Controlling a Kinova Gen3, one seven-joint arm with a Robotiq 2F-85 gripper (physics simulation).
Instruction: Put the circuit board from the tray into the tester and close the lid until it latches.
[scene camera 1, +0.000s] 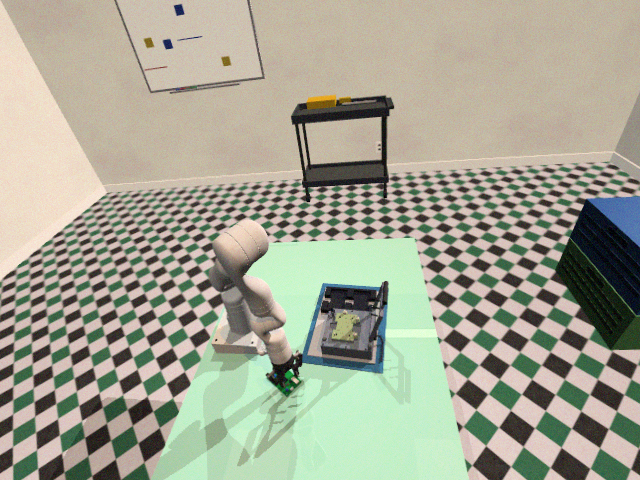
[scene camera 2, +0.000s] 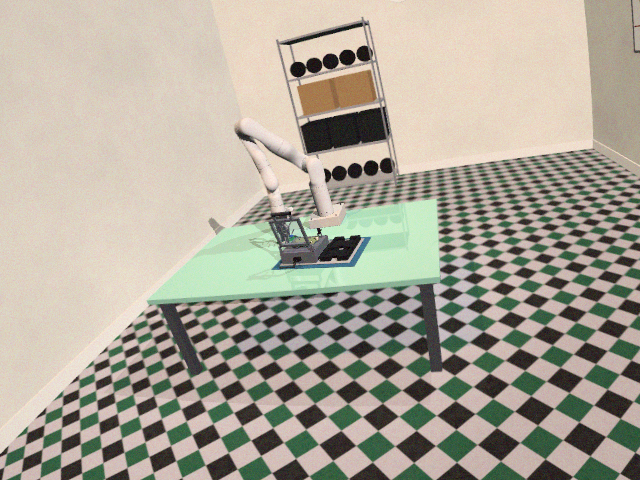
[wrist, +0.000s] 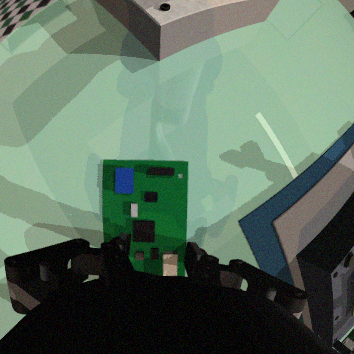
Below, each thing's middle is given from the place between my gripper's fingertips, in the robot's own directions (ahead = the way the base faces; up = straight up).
Labels:
The green circuit board (wrist: 146, 198) is 2 cm behind my hand and 1 cm to the left of it. Round my hand: tester lid (scene camera 2: 289, 232) (33 cm ahead, 13 cm to the left, 18 cm above).

